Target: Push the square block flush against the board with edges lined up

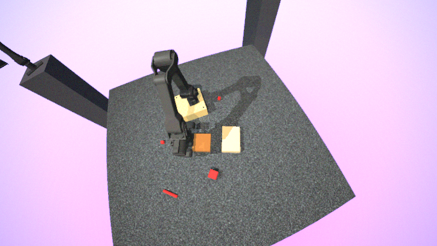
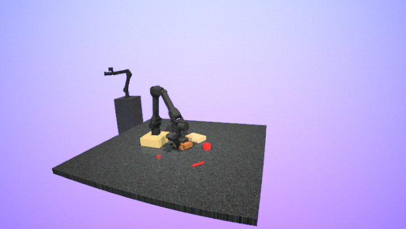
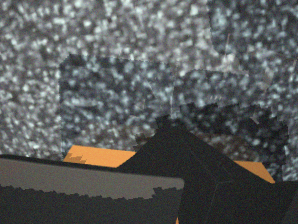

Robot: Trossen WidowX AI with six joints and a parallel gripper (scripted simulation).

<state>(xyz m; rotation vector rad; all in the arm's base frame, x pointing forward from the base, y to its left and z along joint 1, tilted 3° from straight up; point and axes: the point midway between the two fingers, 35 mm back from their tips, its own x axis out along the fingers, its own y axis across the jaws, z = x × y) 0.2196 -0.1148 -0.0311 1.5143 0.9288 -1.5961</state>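
Right now my gripper tip is 30 mm short of the orange square block, 60 mm to the right of it and 10 mm below it. Round my gripper tip: cream board 80 mm ahead, 210 mm to the left, 10 mm above; red stick 200 mm ahead, 210 mm to the right.
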